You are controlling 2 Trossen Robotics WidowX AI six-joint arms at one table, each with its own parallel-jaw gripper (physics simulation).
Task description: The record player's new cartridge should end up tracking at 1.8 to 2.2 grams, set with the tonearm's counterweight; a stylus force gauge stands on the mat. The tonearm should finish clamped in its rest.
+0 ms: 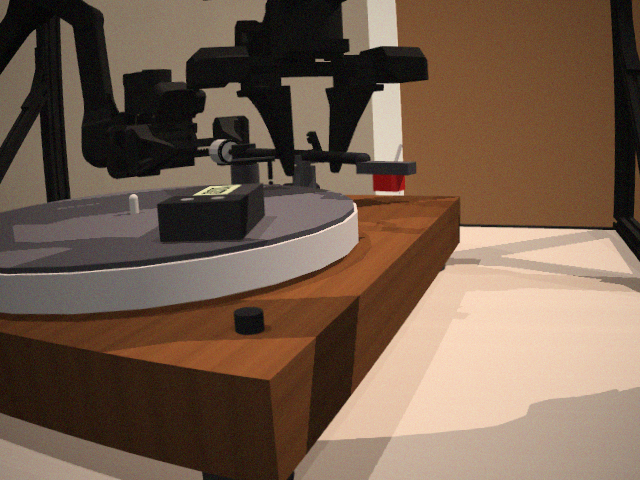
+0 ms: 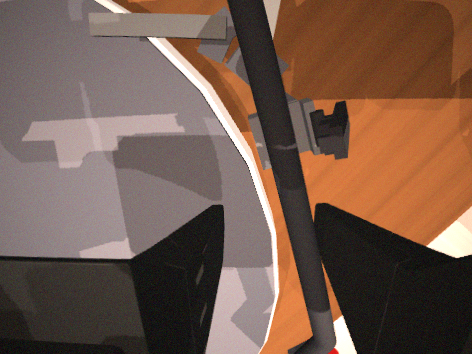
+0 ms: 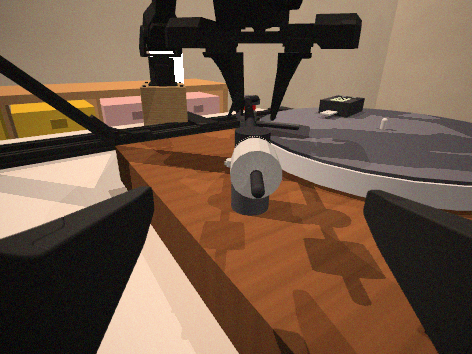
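Pixels of known places: left gripper, between the fingertips: (image 1: 312, 174) (image 2: 269, 215) (image 3: 256, 118); right gripper, between the fingertips: (image 1: 208, 147) (image 3: 259, 199); left arm's base, origin of its link: (image 3: 163, 84).
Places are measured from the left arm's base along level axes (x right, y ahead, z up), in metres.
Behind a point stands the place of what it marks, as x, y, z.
The dark tonearm tube (image 1: 341, 156) @[-0.110, 0.375, 0.017] (image 2: 285, 165) @[-0.092, 0.429, 0.020] lies over its grey rest (image 1: 305, 177) @[-0.094, 0.429, -0.003] (image 2: 303, 127) @[-0.082, 0.434, 0.010]; the rest's black latch (image 1: 313, 140) @[-0.081, 0.430, 0.027] (image 2: 336, 131) @[-0.078, 0.436, 0.034] stands up beside the tube, not across it. The headshell (image 1: 386, 167) @[-0.128, 0.321, 0.012] is at the tube's far end. The silver counterweight (image 1: 223, 151) @[-0.066, 0.568, 0.016] (image 3: 255, 169) @[-0.050, 0.592, 0.018] is at its rear. The black force gauge (image 1: 206, 217) @[-0.287, 0.312, 0.004] (image 3: 341, 106) @[-0.243, 0.366, 0.006] stands on the mat (image 1: 103, 227) @[-0.294, 0.409, -0.008]; its display is unreadable. My left gripper (image 1: 311, 171) @[-0.107, 0.408, 0.002] (image 2: 269, 215) @[-0.107, 0.408, 0.002] (image 3: 256, 118) @[-0.107, 0.408, 0.002] is partly open, empty, with its fingers either side of the tube. My right gripper (image 3: 259, 199) @[-0.042, 0.623, 0.019] is wide open behind the counterweight, holding nothing.
The wooden plinth (image 1: 403, 217) @[-0.066, 0.350, -0.034] (image 3: 190, 240) @[-0.018, 0.564, -0.040] carries the white-rimmed platter (image 1: 206, 279) @[-0.303, 0.296, -0.021], with a spindle (image 1: 134, 204) @[-0.255, 0.435, -0.002] and a black knob (image 1: 249, 320) @[-0.315, 0.254, -0.028]. A red and white object (image 1: 388, 183) @[-0.128, 0.320, 0.001] shows beyond the headshell. A shelf (image 3: 200, 84) with yellow and pink boxes stands behind.
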